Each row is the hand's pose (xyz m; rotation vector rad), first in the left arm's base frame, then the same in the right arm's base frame.
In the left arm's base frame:
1: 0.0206 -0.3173 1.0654 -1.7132 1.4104 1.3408
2: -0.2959 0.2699 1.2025 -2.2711 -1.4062 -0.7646
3: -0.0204 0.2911 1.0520 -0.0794 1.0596 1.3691
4: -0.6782 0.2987 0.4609 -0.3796 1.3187 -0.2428
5: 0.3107 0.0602 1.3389 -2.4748 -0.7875 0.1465
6: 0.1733 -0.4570 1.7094 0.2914 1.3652 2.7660
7: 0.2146 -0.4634 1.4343 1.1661 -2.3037 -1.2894
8: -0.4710 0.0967 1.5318 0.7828 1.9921 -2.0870
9: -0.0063 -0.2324 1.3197 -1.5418 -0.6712 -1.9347
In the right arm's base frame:
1: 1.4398 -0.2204 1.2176 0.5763 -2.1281 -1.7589
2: 1.4466 0.4597 1.2511 -2.4254 -0.6668 0.9136
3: 1.3865 0.3340 0.9690 0.6468 2.2925 0.8384
4: 0.6232 0.5150 1.3774 -0.7947 2.5589 -0.5710
5: 1.7710 0.0397 0.8653 -2.1723 0.1363 1.6769
6: 2.1054 -0.2936 1.3134 -1.8742 -1.5526 -1.6181
7: 1.8566 -0.3664 1.2122 -0.1513 -1.5975 -1.0051
8: 1.7144 0.4400 1.5625 0.3416 -1.0044 2.1702
9: 1.6696 -0.0880 1.2652 -2.7310 -0.3131 -0.6168

